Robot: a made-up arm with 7 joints.
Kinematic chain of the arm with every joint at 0, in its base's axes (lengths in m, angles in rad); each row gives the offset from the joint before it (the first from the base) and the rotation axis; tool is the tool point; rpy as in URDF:
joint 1: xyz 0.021 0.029 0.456 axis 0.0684 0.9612 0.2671
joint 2: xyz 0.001 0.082 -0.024 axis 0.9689 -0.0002 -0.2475
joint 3: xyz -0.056 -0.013 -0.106 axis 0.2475 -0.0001 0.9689
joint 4: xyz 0.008 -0.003 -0.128 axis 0.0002 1 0
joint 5: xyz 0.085 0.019 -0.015 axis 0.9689 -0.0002 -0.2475
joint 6: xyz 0.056 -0.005 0.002 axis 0.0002 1 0
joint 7: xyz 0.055 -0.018 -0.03 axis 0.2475 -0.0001 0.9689
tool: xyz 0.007 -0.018 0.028 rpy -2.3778 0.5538 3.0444
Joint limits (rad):
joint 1: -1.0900..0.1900
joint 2: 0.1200..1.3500
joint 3: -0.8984..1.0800
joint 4: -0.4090..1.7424
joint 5: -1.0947..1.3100
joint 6: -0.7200..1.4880
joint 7: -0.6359..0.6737
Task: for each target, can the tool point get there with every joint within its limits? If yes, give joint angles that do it. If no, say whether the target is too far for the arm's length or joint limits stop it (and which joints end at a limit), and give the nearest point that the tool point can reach.
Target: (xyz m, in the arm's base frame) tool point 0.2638 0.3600 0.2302
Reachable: yes | joints -0.6228 0.6008 0.8133 0.5998 0.2463 1.3168 0.1477
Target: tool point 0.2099 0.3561 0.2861
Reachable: yes | joints -0.0028 1.2290 0.0986 0.2587 -0.3696 0.3218 0.2003
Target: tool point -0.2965 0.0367 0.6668
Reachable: no: joint limits stop it (at a limit: joint 1, joint 2, joint 3, joint 4, joint 7) | nearest point -0.0002 0.2485 0.5729 | short by 0.376 m
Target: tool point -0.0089 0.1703 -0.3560
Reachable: no: too far | nearest point 0.0051 0.1454 -0.0258 | short by 0.331 m
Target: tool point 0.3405 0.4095 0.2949
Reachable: yes | joints -0.8817 0.9341 0.2445 1.5547 -0.4011 -0.2793 0.1404
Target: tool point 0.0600 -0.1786 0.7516
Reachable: no: joint limits stop it (at a limit: joint 1, joint 2, joint 4, joint 7) | nearest point 0.1974 -0.0546 0.4637 | short by 0.342 m
